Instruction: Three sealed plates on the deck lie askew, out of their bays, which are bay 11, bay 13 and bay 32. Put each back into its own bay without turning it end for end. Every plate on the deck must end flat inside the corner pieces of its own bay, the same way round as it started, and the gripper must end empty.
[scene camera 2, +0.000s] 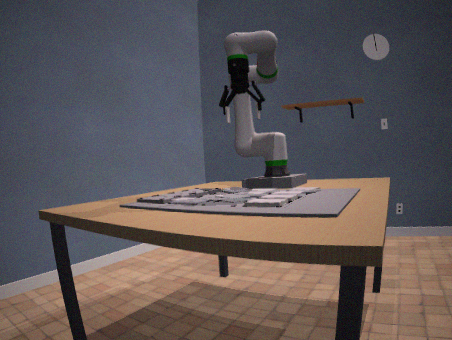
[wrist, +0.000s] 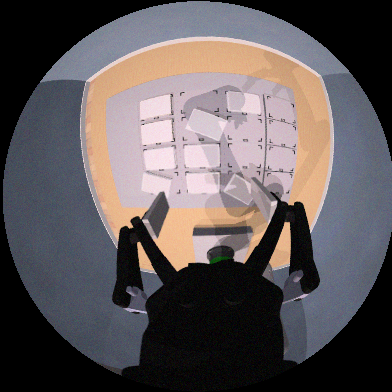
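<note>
My gripper is open and empty, high above the deck. In the wrist view, one askew plate lies rotated in the upper middle, between bays. A second askew plate lies at the lower left, left of my left finger's tip side. A third askew plate lies rotated at the lower right, beside my right finger, which may hide part of it. Several other plates lie straight in rows, such as one at the upper right. Bay numbers are not readable. In the scene view the plates are too flat to tell apart.
Black corner pieces mark the bays. A thin dark line runs between the right column of bays and the others. The robot's base block stands on the wooden table behind the deck. A wall shelf is on the back wall.
</note>
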